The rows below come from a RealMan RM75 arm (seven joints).
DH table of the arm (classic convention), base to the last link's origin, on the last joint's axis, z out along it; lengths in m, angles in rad. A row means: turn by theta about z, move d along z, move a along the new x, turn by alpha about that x. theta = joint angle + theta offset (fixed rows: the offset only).
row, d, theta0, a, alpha
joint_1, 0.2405, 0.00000, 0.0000, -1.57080
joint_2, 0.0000, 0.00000, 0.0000, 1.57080
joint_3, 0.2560, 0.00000, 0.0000, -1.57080
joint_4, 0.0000, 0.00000, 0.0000, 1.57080
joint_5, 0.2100, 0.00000, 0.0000, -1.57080
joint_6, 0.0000, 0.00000, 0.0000, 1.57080
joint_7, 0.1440, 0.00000, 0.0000, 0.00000
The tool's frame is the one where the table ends.
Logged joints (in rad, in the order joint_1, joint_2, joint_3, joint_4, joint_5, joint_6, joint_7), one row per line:
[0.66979 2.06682 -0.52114 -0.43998 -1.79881 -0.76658 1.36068]
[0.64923 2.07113 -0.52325 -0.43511 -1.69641 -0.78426 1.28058]
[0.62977 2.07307 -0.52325 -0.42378 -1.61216 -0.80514 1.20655]
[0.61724 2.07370 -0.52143 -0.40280 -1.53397 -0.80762 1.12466]
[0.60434 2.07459 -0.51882 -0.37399 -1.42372 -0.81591 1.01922]
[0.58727 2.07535 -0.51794 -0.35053 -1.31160 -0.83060 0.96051]
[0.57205 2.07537 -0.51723 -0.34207 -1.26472 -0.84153 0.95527]
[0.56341 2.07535 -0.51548 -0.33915 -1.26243 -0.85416 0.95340]
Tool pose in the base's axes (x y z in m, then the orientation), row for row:
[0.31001 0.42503 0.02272 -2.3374 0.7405 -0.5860]
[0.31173 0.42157 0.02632 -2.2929 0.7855 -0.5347]
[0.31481 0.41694 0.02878 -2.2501 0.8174 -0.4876]
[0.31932 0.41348 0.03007 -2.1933 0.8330 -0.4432]
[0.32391 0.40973 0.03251 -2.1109 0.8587 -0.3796]
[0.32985 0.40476 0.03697 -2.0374 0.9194 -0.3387]
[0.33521 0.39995 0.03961 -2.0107 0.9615 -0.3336]
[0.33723 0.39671 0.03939 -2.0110 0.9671 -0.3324]
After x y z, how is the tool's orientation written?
As angles about the fixed x, y, z axes (roll, pitch, yaw), in radians.
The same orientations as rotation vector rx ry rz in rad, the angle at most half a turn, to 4 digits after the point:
[-1.9336 0.9498 0.5288]
[-1.8971 0.9220 0.5809]
[-1.8672 0.8970 0.6186]
[-1.8322 0.8734 0.6310]
[-1.7788 0.8451 0.6534]
[-1.7041 0.8557 0.7007]
[-1.6618 0.8788 0.7299]
[-1.6599 0.8806 0.7362]

